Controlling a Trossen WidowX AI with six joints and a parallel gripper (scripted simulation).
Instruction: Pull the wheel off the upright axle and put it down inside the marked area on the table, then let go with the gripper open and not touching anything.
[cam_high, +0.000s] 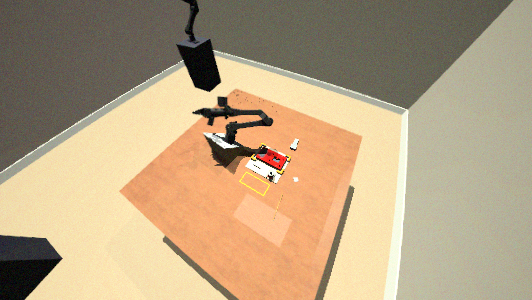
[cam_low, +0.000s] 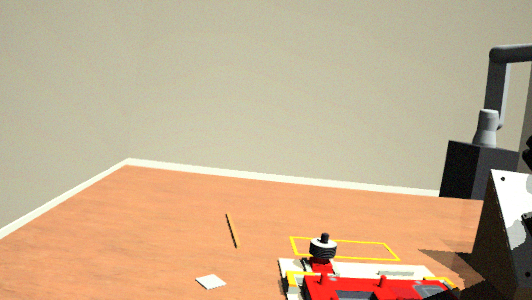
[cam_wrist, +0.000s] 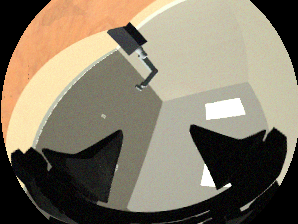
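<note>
Right now the wheel is 560 mm ahead of my gripper tip, 40 mm to the right of it and 270 mm below it. The rest, counted from my gripper tip: thin wooden stick: 690 mm ahead, 200 mm to the right, 300 mm below.
</note>
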